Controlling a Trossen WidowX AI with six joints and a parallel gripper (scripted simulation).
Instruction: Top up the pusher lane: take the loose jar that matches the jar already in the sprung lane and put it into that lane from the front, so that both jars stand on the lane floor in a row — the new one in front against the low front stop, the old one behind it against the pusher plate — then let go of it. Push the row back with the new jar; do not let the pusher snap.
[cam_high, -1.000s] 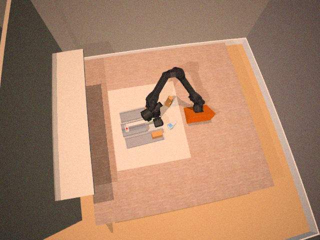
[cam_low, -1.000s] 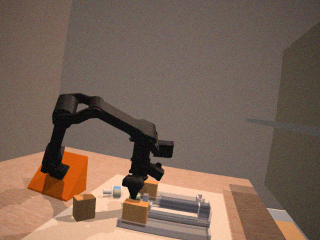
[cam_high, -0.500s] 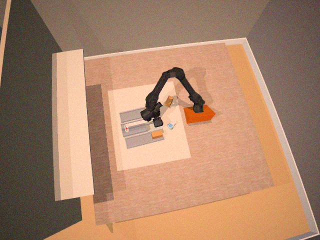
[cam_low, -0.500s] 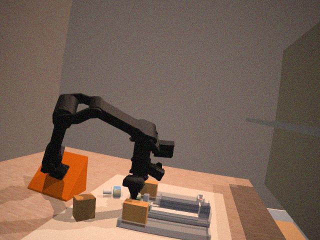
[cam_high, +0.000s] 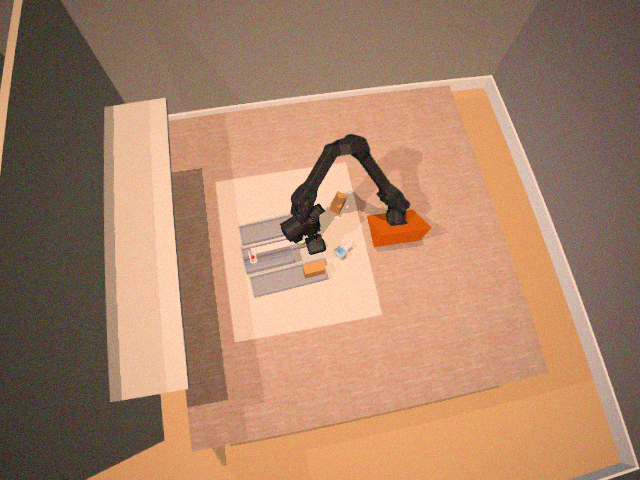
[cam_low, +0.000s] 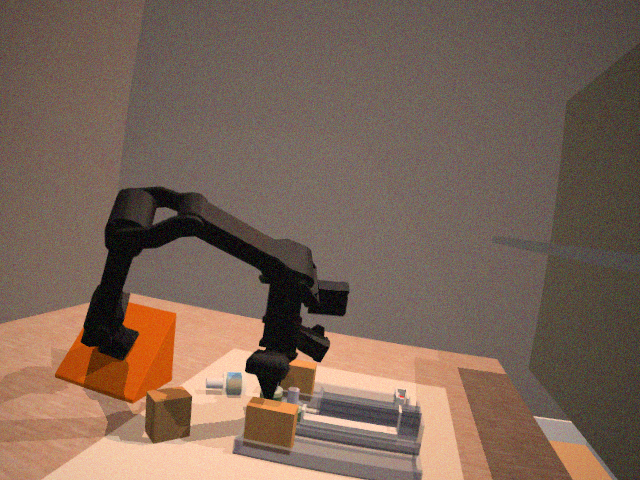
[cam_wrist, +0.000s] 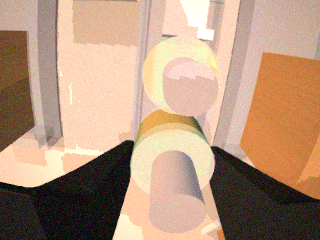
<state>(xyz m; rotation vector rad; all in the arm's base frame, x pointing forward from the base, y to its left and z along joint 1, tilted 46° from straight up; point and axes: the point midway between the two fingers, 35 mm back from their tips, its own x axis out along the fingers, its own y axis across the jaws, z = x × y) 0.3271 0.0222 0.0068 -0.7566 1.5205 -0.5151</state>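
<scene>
Now: gripper tip 140 mm short of the grey lane, 40 mm to the right of it and 30 mm above it. The rest, counted from my gripper tip: red mark: 220 mm ahead, 70 mm to the left, 20 mm above; then pusher plate: 140 mm ahead, 50 mm to the left; then long pale shelf: 510 mm ahead, 40 mm to the left, 320 mm above.
</scene>
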